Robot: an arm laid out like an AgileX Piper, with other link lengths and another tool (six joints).
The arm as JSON. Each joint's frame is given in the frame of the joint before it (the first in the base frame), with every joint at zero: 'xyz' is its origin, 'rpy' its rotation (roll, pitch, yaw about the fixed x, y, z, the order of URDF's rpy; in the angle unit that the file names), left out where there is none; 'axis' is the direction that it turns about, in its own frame. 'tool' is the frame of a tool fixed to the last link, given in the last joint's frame.
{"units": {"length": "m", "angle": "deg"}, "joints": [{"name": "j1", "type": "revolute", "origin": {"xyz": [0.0, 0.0, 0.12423]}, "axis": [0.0, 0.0, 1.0]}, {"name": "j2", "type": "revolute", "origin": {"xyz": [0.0, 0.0, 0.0], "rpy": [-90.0, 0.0, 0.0]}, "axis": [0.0, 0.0, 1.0]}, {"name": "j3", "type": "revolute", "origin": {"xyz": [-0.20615, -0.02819, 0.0]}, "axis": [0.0, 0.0, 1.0]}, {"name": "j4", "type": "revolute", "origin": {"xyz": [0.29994, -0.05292, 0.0], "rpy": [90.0, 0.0, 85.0]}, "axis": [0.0, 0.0, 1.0]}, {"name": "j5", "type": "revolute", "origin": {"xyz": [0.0, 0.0, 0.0], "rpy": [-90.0, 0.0, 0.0]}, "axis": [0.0, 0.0, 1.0]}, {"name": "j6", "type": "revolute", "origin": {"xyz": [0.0, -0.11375, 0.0], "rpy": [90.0, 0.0, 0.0]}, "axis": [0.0, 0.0, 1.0]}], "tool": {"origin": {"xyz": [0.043, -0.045, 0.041], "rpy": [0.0, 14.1, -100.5]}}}
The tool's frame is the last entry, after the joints.
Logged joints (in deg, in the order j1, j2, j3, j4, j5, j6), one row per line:
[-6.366, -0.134, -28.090, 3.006, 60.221, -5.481]
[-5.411, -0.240, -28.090, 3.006, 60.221, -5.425]
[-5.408, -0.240, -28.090, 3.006, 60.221, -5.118]
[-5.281, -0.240, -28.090, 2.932, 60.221, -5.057]
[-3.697, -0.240, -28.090, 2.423, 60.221, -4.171]
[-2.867, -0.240, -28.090, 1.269, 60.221, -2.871]
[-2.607, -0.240, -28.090, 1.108, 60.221, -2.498]
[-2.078, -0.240, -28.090, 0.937, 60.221, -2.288]
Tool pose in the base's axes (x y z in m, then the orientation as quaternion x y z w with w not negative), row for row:
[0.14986, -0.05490, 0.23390, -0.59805, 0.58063, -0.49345, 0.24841]
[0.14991, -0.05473, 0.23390, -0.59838, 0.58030, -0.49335, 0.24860]
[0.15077, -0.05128, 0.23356, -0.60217, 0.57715, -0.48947, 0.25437]
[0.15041, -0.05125, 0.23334, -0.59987, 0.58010, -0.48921, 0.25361]
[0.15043, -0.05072, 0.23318, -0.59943, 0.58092, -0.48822, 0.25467]
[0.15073, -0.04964, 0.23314, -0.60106, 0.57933, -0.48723, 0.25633]
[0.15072, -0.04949, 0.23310, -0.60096, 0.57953, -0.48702, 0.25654]
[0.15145, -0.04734, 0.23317, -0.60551, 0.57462, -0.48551, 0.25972]
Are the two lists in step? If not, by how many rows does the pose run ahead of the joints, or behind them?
The pose runs 2 rows ahead of the joints: the pose in row i belongs to the joints in row i + 2.
